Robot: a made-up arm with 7 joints.
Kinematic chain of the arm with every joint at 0, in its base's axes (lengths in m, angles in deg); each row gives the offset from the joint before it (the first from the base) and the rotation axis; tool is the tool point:
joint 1: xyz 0 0 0.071 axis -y
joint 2: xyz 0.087 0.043 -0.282 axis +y
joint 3: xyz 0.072 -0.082 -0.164 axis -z
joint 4: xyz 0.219 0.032 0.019 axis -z
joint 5: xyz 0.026 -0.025 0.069 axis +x
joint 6: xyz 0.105 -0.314 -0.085 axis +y
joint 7: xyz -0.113 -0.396 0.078 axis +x
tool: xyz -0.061 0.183 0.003
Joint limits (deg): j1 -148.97..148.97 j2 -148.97..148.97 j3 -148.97..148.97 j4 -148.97..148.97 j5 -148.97..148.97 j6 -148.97..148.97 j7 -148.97..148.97
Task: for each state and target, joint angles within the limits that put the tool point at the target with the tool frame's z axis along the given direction. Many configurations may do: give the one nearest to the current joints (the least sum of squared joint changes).
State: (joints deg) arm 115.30 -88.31 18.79 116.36 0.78 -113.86 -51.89
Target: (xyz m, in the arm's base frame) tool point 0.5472 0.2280 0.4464 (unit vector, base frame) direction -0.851 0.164 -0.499
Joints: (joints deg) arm 92.71 -103.38 -7.61 121.77 -13.33 -51.99 -46.65
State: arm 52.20 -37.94 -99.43 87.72 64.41 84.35 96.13
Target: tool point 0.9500 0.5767 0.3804 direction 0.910 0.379 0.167
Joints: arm 68.38 -37.49 -111.17 63.30 104.15 110.92 76.26
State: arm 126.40 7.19 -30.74 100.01 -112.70 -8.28 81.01
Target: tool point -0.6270 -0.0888 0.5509 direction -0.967 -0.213 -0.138
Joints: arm 127.91 0.38 -9.69 124.40 -113.87 -2.94 82.20
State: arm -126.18 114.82 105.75 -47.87 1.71 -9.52 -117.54
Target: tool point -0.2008 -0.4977 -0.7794 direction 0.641 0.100 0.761
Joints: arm -99.24 148.97 131.12 -63.15 -35.32 -10.62 -116.81
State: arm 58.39 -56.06 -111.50 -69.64 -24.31 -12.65 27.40
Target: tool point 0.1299 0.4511 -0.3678 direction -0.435 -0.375 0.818
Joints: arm 72.18 -37.45 -136.37 -81.52 -58.95 -31.47 -19.12
